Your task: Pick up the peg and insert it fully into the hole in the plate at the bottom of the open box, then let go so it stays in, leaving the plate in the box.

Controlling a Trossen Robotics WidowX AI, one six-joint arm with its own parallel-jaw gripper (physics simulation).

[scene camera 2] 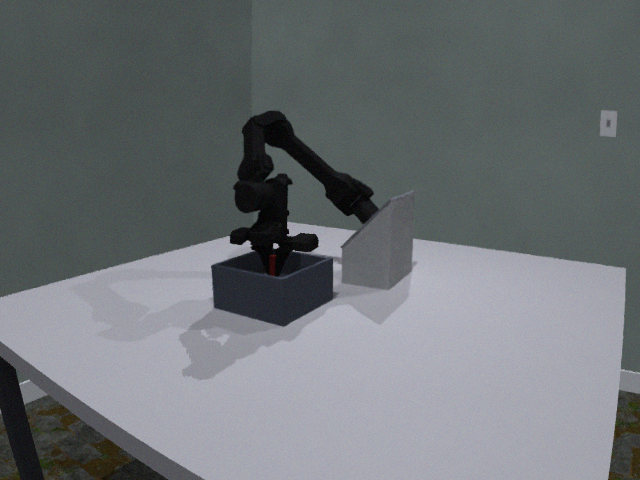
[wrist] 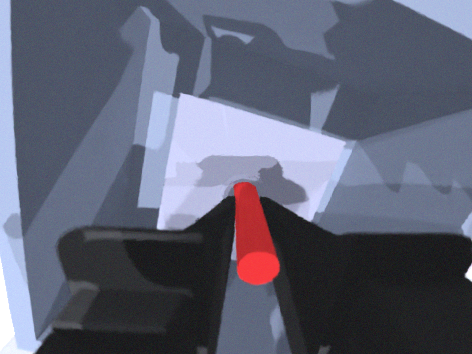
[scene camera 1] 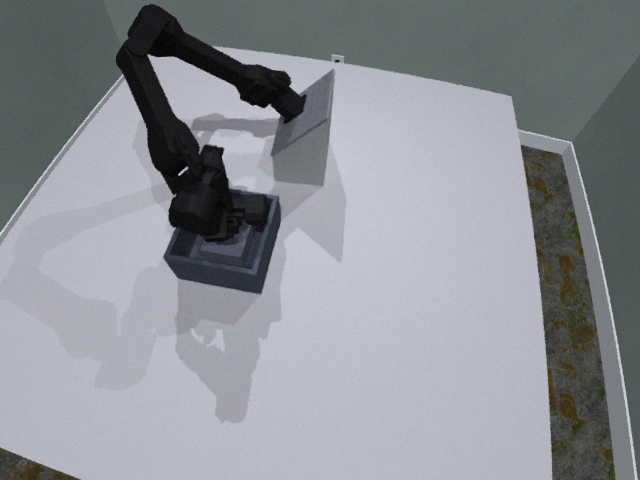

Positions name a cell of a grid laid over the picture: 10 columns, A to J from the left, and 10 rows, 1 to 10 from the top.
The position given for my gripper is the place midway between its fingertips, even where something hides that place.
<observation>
I see my gripper (scene camera 2: E6), a dark blue-grey box (scene camera 2: D6), a red peg (wrist: F8) and a pale square plate (scene camera 1: D6).
The dark blue-grey box is seen too in the wrist view (wrist: C3) and in scene camera 1 (scene camera 1: C6). The pale square plate also shows in the wrist view (wrist: E5). My gripper also shows in the wrist view (wrist: F6) and in scene camera 1 (scene camera 1: D5). Scene camera 1 does not show the red peg, which is hidden by my gripper.
</observation>
